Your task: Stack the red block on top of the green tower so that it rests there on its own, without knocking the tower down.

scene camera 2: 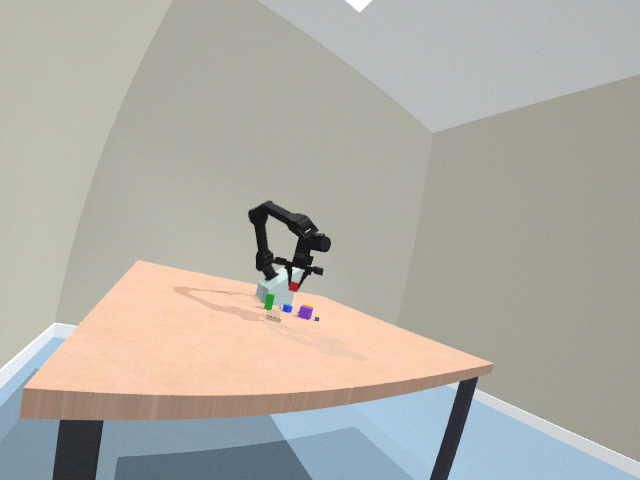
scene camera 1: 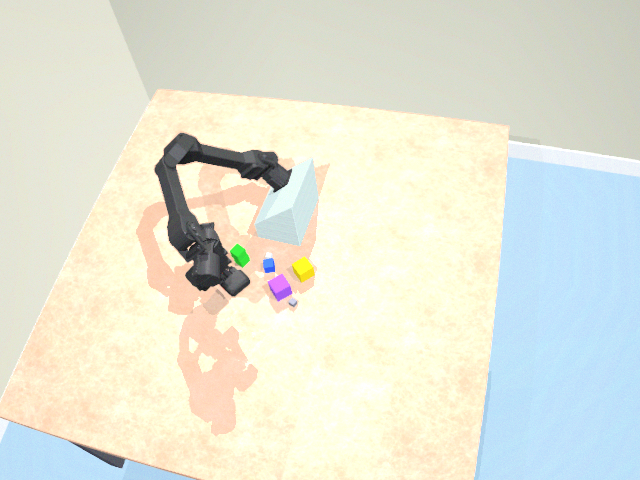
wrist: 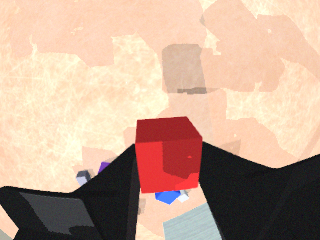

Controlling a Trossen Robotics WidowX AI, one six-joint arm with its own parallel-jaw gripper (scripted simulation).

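Gripper visible in scene camera 2, scene camera 1 and the wrist view [164, 147]. Same spot on the gripper: [scene camera 2: 302, 258] and [scene camera 1: 191, 283].
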